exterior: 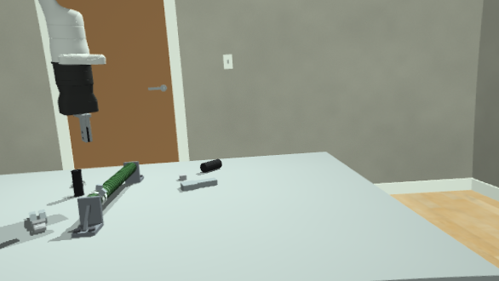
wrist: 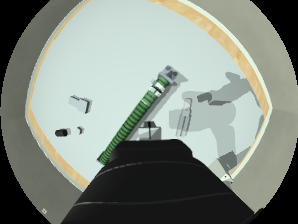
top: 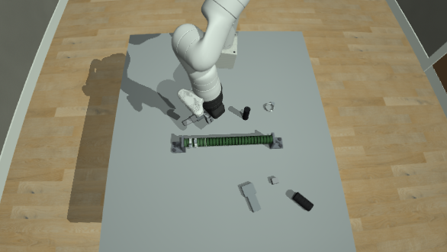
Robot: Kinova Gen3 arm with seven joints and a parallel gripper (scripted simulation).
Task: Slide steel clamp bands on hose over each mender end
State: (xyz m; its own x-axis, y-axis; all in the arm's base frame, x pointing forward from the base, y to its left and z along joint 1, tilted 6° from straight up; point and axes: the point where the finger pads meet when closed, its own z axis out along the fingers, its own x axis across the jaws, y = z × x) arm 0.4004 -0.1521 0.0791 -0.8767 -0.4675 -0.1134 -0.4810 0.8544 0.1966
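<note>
My hand is 180 mm above the grey stepped tool, 110 mm past it and 40 mm to the left of it. The rest, counted from my hand: small grey cube: 220 mm ahead, 200 mm to the left, 180 mm below; black cylinder: 160 mm to the left, 150 mm below, 70 mm behind.
</note>
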